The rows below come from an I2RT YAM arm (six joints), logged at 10 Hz.
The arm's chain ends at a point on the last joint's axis. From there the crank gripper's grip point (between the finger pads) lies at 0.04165 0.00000 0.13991 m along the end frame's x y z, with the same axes.
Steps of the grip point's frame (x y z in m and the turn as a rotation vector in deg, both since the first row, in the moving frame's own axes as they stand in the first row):
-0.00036 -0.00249 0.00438 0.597 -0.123 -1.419
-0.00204 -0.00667 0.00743 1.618 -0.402 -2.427
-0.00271 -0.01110 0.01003 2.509 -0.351 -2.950
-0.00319 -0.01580 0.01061 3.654 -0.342 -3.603
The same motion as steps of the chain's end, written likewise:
-0.00003 0.00000 0.00430 0.597 -0.123 -1.419
-0.00094 -0.00097 0.00722 1.618 -0.402 -2.427
-0.00164 -0.00285 0.00996 2.509 -0.351 -2.950
-0.00199 -0.00429 0.01073 3.654 -0.342 -3.603

